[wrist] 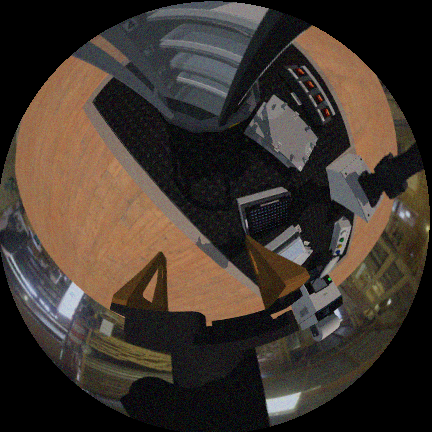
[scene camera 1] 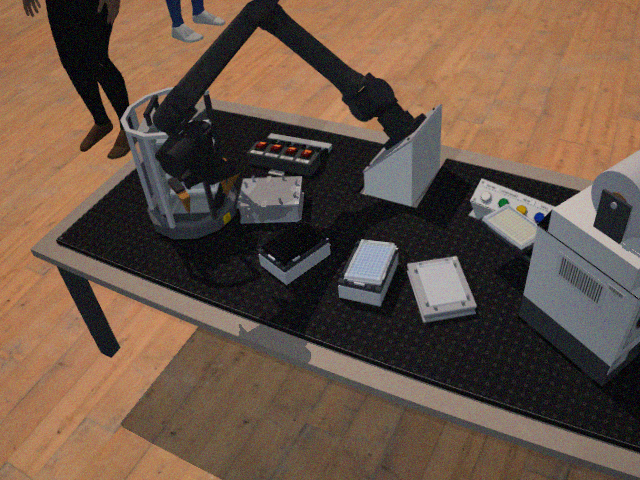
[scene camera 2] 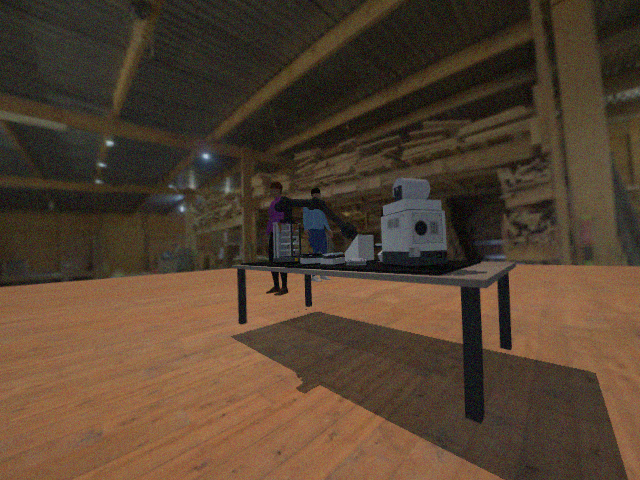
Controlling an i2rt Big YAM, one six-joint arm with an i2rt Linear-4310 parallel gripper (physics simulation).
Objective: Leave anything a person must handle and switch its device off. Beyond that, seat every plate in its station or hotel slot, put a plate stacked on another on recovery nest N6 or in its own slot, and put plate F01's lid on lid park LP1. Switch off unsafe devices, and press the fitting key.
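Where they show: gripper, fingertip midpoint: (wrist: 202, 247) (scene camera 1: 207, 202) (scene camera 2: 287, 233); arm's base, origin of the base link: (wrist: 368, 188) (scene camera 1: 406, 133) (scene camera 2: 360, 242).
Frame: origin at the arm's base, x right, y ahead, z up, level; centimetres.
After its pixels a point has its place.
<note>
My gripper (scene camera 1: 207, 197) @(z 7.7, x 24.0, y 53.5 cm) (wrist: 202, 247) @(z 7.7, x 24.0, y 53.5 cm) is open and empty, in front of the caged plate hotel (scene camera 1: 178, 227) @(z -10.3, x 42.2, y 48.5 cm) (scene camera 2: 285, 242) @(z 1.7, x 38.0, y 45.6 cm) (wrist: 204, 65). A dark plate (scene camera 1: 294, 241) @(z -7.7, x 9.9, y 42.5 cm) (wrist: 270, 212) @(z -7.7, x 11.9, y 41.9 cm) sits on a white station beyond the fingers. A pale blue plate (scene camera 1: 371, 259) @(z -7.1, x -9.6, y 40.7 cm) lies on the station beside it; in the wrist view a finger partly covers that station. A pale yellow plate (scene camera 1: 510, 226) @(z -2.2, x -35.9, y 22.2 cm) lies by the key panel (scene camera 1: 485, 198) @(z -7.9, x -25.5, y 7.9 cm) (wrist: 341, 237) @(z -7.9, x -29.2, y 7.9 cm), which has green, yellow and blue keys. The switch box (scene camera 1: 284, 156) @(z -10.1, x 33.7, y 10.5 cm) (wrist: 312, 92) @(z -10.5, x 35.4, y 8.1 cm) shows several lit orange switches. Plate labels are unreadable.
A grey block (scene camera 1: 271, 198) @(z -8.5, x 24.8, y 30.1 cm) (wrist: 282, 132) @(z -8.5, x 27.6, y 29.9 cm) stands beside the hotel. A white station (scene camera 1: 442, 284) @(z -11.0, x -25.8, y 37.5 cm) lies right of the blue plate. A large white instrument (scene camera 1: 573, 273) @(z 8.2, x -53.4, y 41.8 cm) (scene camera 2: 413, 232) @(z 2.2, x -67.2, y 45.7 cm) (wrist: 320, 305) @(z 11.2, x -45.9, y 33.4 cm) stands at the right. The arm's wedge base (scene camera 1: 395, 173) @(z -5.9, x -1.4, y 10.3 cm) is at the back. Two people (scene camera 2: 275, 217) (scene camera 2: 315, 222) stand behind the table.
</note>
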